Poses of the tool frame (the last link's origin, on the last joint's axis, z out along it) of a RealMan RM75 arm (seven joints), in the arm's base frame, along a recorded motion.
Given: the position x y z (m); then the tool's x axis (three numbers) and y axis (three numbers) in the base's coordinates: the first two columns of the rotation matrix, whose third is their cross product.
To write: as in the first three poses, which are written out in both.
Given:
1: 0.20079, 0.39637, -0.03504, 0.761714, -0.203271, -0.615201, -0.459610, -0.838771, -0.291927
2: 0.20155, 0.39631, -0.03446, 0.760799, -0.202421, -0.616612, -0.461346, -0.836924, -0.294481
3: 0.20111, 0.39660, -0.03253, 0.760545, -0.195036, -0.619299, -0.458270, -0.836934, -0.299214
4: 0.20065, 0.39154, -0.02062, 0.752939, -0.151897, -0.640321, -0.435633, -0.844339, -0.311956
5: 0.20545, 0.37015, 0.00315, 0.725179, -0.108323, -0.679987, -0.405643, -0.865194, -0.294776
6: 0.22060, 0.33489, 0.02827, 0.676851, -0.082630, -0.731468, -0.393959, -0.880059, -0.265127
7: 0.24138, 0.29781, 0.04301, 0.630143, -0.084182, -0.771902, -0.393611, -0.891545, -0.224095
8: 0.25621, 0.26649, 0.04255, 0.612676, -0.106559, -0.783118, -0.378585, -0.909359, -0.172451
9: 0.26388, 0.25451, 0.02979, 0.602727, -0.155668, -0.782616, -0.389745, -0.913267, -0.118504
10: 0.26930, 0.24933, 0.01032, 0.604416, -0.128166, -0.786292, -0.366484, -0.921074, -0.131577
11: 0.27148, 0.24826, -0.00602, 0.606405, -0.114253, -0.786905, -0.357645, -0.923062, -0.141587
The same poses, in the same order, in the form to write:
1: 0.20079, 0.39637, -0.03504, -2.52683, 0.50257, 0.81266
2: 0.20155, 0.39631, -0.03446, -2.52255, 0.50314, 0.81339
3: 0.20111, 0.39660, -0.03253, -2.51789, 0.49496, 0.81767
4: 0.20065, 0.39154, -0.02062, -2.50211, 0.44558, 0.85971
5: 0.20545, 0.37015, 0.00315, -2.50125, 0.39413, 0.94811
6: 0.22060, 0.33489, 0.02827, -2.48737, 0.37218, 1.05683
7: 0.24138, 0.29781, 0.04301, -2.48144, 0.38042, 1.14750
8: 0.25621, 0.26649, 0.04255, -2.51934, 0.39181, 1.19274
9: 0.26388, 0.25451, 0.02979, -2.55459, 0.44556, 1.20814
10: 0.26930, 0.24933, 0.01032, -2.55374, 0.40369, 1.21899
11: 0.27148, 0.24826, -0.00602, -2.55024, 0.38448, 1.21976
